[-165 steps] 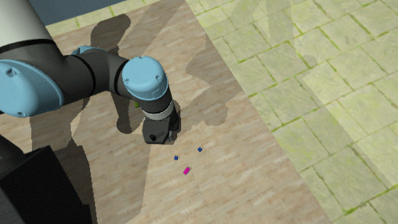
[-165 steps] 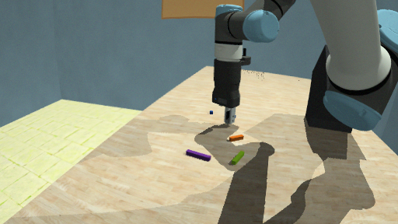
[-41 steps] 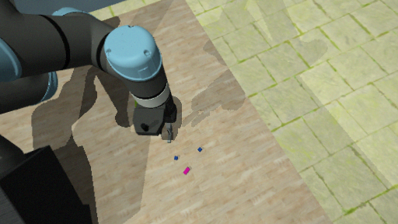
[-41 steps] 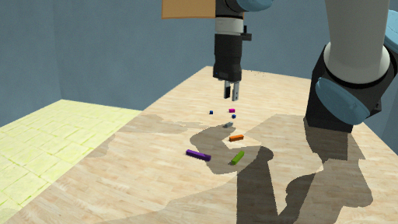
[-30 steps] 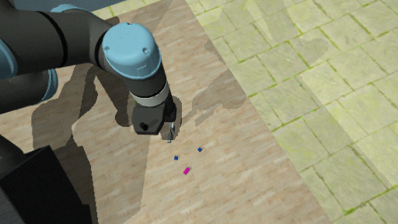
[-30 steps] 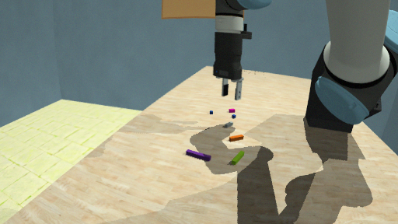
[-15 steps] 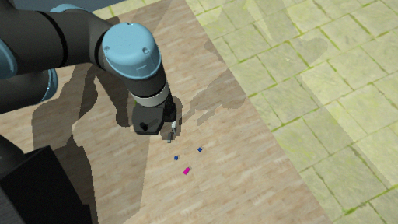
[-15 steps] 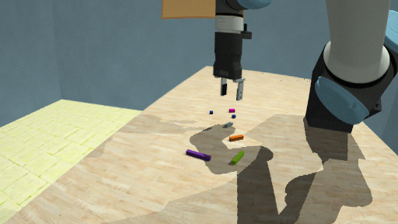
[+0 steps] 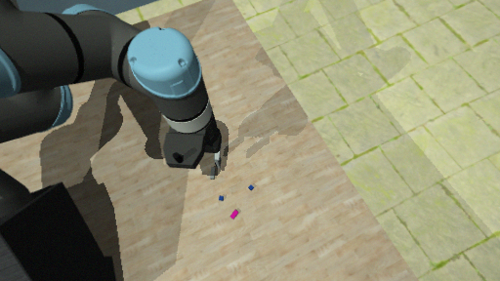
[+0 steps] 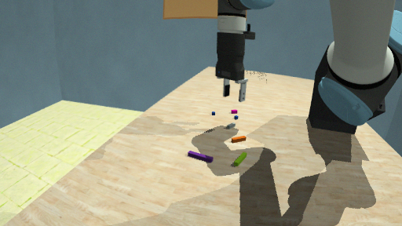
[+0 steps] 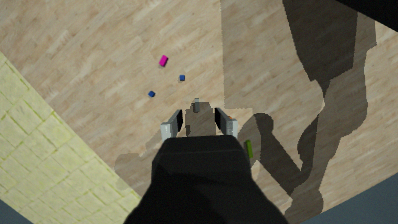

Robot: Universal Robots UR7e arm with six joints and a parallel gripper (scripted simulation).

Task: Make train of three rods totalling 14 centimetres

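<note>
The lime rod lies 17 cm to the left of my hand, 10 cm below it and 4 cm behind it. From my hand the other things lie so: magenta rod (12 cm to the right, 10 cm below, 1 cm ahead); orange rod (10 cm below, 8 cm to the left, 3 cm behind); grey rod (10 cm below).
</note>
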